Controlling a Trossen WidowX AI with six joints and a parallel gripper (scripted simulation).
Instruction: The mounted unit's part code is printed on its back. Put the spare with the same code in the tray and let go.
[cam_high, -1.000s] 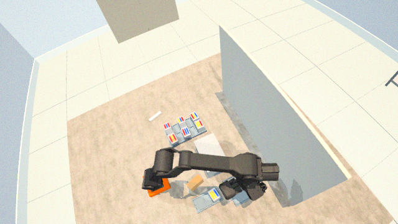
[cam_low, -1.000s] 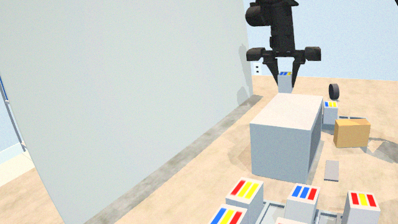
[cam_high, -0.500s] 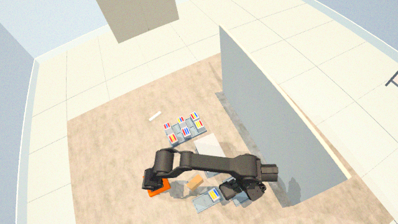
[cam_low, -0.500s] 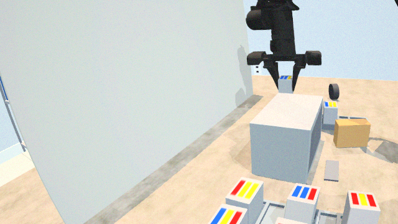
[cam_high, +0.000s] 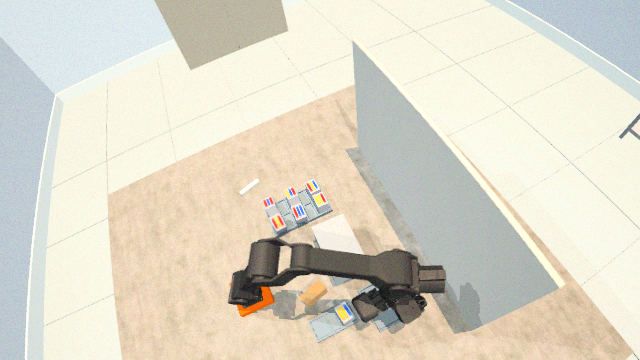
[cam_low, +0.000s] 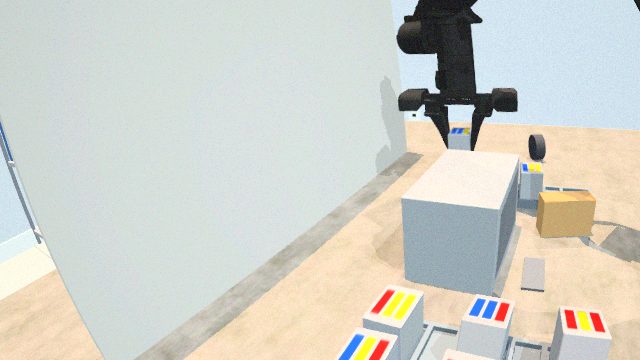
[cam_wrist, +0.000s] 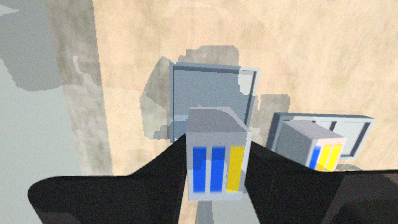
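Right now the grey tray is 60 mm below my gripper tip, 10 mm to the left of it and 10 mm behind it. From my gripper tip the other things lie so: black wheel (180 mm to the right, 120 mm behind, 40 mm below); then grey wall panel (180 mm to the left, 180 mm ahead, 160 mm above); then tan box (170 mm behind, 110 mm to the left, 40 mm below).
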